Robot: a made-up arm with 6 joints. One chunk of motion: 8 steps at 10 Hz.
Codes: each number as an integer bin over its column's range. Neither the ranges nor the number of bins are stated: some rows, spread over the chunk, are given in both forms.
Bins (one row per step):
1: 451 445 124 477 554 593
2: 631 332 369 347 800 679
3: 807 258 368 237 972 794
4: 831 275 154 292 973 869
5: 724 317 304 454 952 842
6: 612 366 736 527 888 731
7: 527 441 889 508 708 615
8: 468 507 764 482 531 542
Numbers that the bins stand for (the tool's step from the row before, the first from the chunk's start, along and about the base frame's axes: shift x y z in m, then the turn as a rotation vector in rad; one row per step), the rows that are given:
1: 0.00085 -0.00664 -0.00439 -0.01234 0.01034 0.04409
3: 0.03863 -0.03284 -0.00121 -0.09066 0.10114 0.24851
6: 0.01794 -0.01771 0.00358 0.00397 0.08289 0.18444
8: 0.00266 0.00205 0.00394 -0.01071 0.00534 -0.00778
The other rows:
2: 0.01995 -0.02247 -0.00120 -0.05476 0.06377 0.13155
4: 0.04117 -0.03046 -0.00400 -0.07271 0.10135 0.32479
5: 0.02982 -0.02458 -0.00204 -0.01985 0.09679 0.29733
7: 0.00892 -0.00720 0.00557 -0.00223 0.04379 0.06647

